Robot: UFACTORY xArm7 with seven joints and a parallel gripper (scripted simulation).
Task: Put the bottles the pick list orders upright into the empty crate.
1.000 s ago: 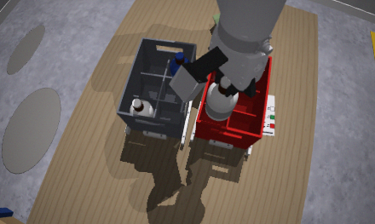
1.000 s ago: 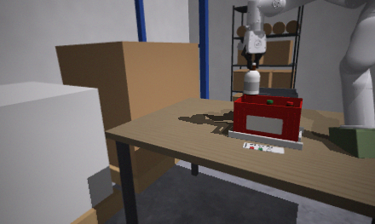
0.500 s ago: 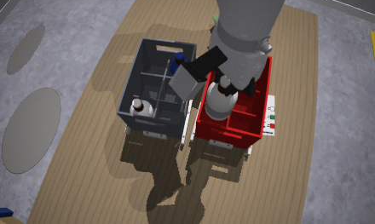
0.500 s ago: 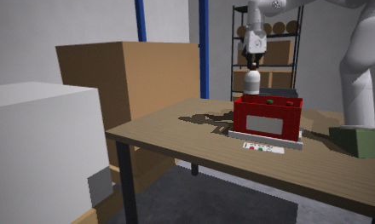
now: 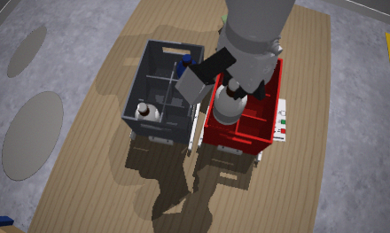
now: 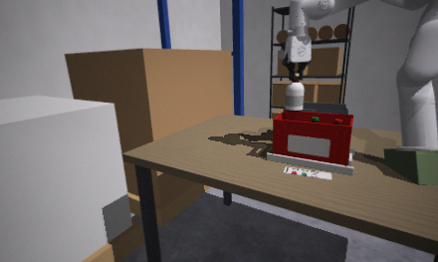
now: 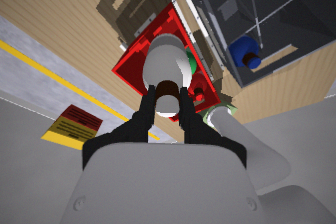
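My hand is 9 cm past the green bottle, 2 cm to the right of it and 25 cm above it. From my hand the other things lie so: red-label bottle (17 cm behind, 3 cm to the left, 25 cm below); red crate (8 cm behind, 6 cm to the left, 25 cm below); grey crate (9 cm behind, 18 cm to the right, 25 cm below).
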